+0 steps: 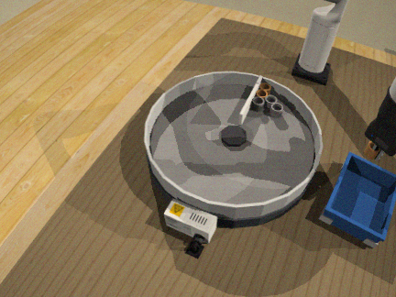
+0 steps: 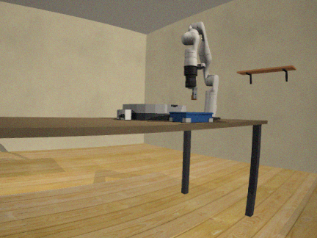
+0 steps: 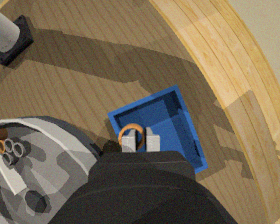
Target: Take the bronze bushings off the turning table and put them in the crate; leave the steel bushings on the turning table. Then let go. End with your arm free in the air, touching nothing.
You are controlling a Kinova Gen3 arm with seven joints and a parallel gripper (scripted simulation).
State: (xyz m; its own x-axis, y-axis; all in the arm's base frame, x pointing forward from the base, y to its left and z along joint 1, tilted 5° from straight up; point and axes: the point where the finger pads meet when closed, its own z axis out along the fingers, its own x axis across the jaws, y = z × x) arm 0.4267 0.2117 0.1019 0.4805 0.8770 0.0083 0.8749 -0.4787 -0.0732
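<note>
Now: the blue crate 5 cm ahead of my hand, 2 cm to the left of it and 12 cm below it. Round my hand: turning table (3 cm ahead, 33 cm to the right, 9 cm below).
</note>
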